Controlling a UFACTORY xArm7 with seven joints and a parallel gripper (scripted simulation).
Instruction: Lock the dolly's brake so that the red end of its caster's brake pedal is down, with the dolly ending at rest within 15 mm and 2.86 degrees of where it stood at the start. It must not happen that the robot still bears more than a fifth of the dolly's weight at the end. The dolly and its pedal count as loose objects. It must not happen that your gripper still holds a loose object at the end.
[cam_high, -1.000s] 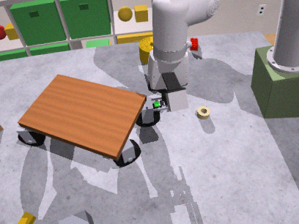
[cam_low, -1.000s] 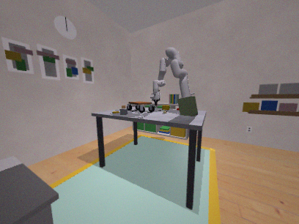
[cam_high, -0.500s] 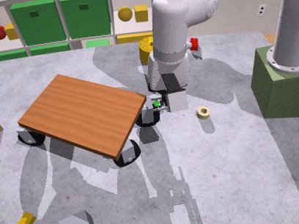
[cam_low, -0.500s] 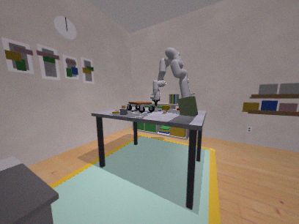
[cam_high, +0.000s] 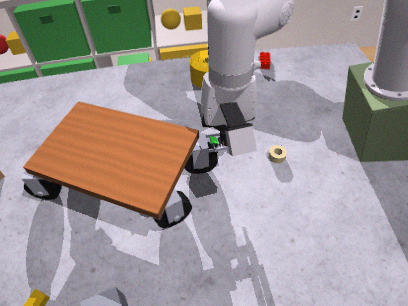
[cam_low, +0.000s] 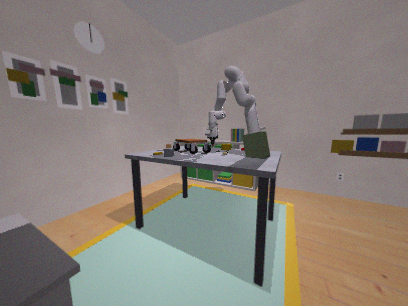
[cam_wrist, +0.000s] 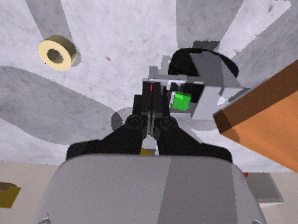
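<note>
My hand is 2 cm short of the brake pedal and 2 cm above it. From my hand the other things lie so: yellow cylinder 33 cm to the right, 7 cm below, 6 cm behind; then cream ring 12 cm behind, 9 cm below, 2 cm to the left; then red block 34 cm to the right, 25 cm behind, 9 cm below.
</note>
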